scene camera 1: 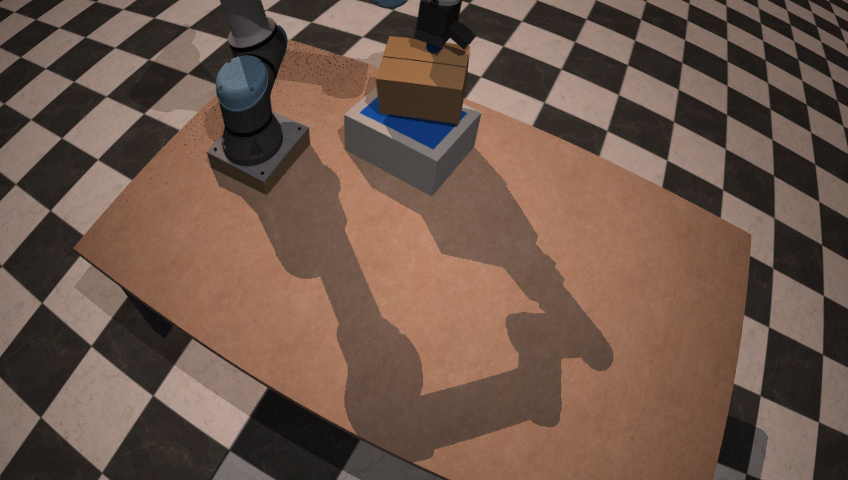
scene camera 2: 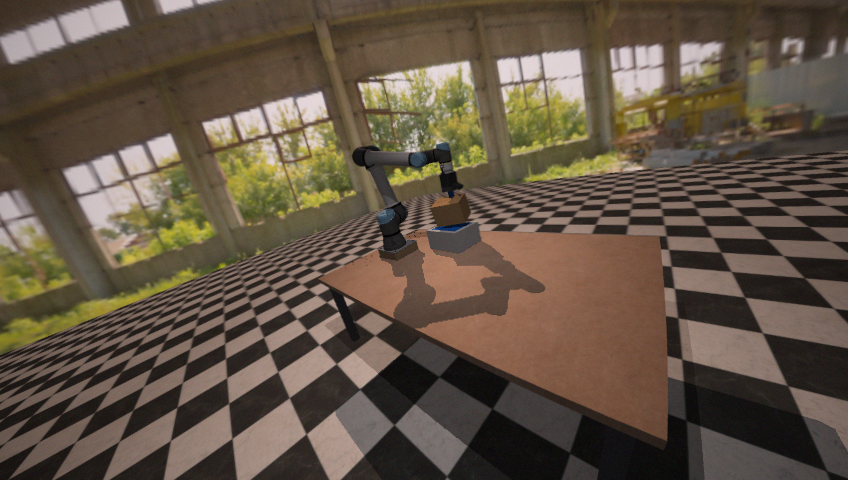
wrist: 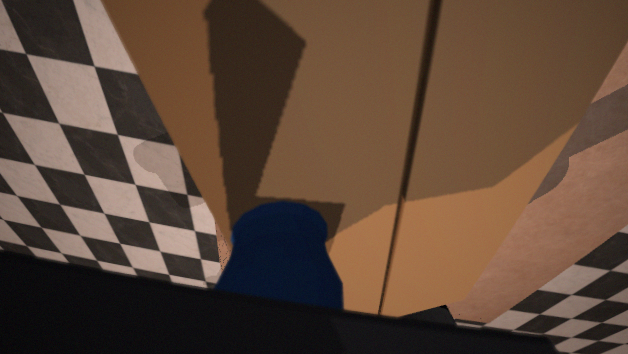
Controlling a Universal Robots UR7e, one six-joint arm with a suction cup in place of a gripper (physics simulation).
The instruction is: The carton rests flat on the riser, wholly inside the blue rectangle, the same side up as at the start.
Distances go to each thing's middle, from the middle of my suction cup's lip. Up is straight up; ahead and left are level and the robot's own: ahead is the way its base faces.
Scene:
The brown carton (scene camera 1: 412, 82) lies 30 mm to the right of my suction cup and 90 mm below it. Round my suction cup: grey riser (scene camera 1: 423, 153) 20 mm behind, 40 mm to the right, 240 mm below.

